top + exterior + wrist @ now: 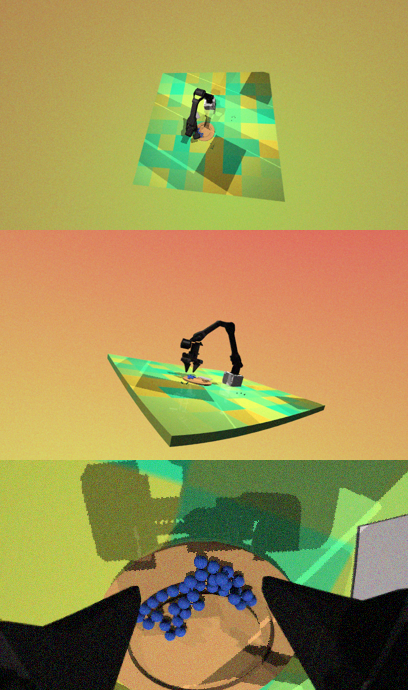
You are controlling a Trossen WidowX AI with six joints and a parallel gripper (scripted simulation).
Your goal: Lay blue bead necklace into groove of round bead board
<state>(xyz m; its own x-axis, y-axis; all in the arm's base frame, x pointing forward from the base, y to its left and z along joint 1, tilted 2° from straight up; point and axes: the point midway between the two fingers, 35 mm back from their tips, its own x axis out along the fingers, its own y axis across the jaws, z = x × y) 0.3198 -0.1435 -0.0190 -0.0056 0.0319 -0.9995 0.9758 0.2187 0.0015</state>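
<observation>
The round bead board lies 2 cm behind my gripper tip, 8 cm to the left of it and 3 cm below it. Round my gripper tip: flat grey piece 19 cm behind, 3 cm to the right, 4 cm below.
</observation>
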